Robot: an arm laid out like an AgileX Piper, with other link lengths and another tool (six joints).
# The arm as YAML. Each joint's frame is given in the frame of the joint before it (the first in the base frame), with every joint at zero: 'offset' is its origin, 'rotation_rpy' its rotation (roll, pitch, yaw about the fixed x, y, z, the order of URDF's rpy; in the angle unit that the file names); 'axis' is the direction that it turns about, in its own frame. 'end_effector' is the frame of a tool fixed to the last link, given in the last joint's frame.
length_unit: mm
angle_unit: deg
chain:
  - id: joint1
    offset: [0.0, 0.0, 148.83]
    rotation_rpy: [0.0, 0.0, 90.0]
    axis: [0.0, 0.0, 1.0]
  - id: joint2
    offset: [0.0, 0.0, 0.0]
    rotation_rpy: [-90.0, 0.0, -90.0]
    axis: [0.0, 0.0, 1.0]
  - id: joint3
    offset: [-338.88, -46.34, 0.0]
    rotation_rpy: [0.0, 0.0, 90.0]
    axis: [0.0, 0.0, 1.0]
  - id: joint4
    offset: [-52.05, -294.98, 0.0]
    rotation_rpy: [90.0, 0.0, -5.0]
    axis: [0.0, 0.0, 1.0]
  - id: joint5
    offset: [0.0, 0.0, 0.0]
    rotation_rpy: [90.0, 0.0, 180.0]
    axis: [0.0, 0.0, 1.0]
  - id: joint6
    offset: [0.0, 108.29, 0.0]
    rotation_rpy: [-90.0, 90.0, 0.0]
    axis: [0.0, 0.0, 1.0]
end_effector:
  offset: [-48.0, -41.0, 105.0]
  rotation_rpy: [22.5, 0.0, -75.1]
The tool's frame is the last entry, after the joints.
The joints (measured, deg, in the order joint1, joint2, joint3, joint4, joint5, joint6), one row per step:
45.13, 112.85, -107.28, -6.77, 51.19, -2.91
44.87, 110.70, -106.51, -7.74, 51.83, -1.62
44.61, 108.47, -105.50, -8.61, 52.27, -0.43
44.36, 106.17, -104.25, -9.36, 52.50, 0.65
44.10, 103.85, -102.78, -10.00, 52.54, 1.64
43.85, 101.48, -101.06, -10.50, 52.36, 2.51
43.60, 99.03, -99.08, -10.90, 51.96, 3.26
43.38, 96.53, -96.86, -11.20, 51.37, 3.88
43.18, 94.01, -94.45, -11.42, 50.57, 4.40
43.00, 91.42, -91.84, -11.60, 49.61, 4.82
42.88, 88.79, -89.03, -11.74, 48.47, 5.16
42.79, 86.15, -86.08, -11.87, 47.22, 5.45
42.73, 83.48, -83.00, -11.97, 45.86, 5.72
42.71, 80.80, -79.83, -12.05, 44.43, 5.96
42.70, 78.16, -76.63, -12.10, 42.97, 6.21
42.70, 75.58, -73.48, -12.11, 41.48, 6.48
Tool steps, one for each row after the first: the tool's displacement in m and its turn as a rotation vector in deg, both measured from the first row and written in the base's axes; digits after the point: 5 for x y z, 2 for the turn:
-0.00174, -0.01076, 0.01592, 0.50, -0.73, -1.34
-0.00434, -0.02178, 0.03099, 1.07, -1.46, -2.60
-0.00789, -0.03284, 0.04506, 1.70, -2.18, -3.73
-0.01205, -0.04394, 0.05765, 2.37, -2.84, -4.78
-0.01712, -0.05486, 0.06887, 3.09, -3.46, -5.68
-0.02300, -0.06579, 0.07886, 3.84, -4.07, -6.43
-0.02984, -0.07644, 0.08732, 4.60, -4.66, -7.01
-0.03730, -0.08670, 0.09441, 5.38, -5.25, -7.45
-0.04550, -0.09691, 0.10031, 6.15, -5.87, -7.75
-0.05454, -0.10665, 0.10477, 6.93, -6.49, -7.88
-0.06403, -0.11615, 0.10777, 7.66, -7.11, -7.92
-0.07402, -0.12546, 0.10959, 8.42, -7.71, -7.89
-0.08445, -0.13448, 0.11023, 9.17, -8.29, -7.78
-0.09489, -0.14326, 0.10967, 9.92, -8.81, -7.65
-0.10520, -0.15164, 0.10850, 10.73, -9.30, -7.52

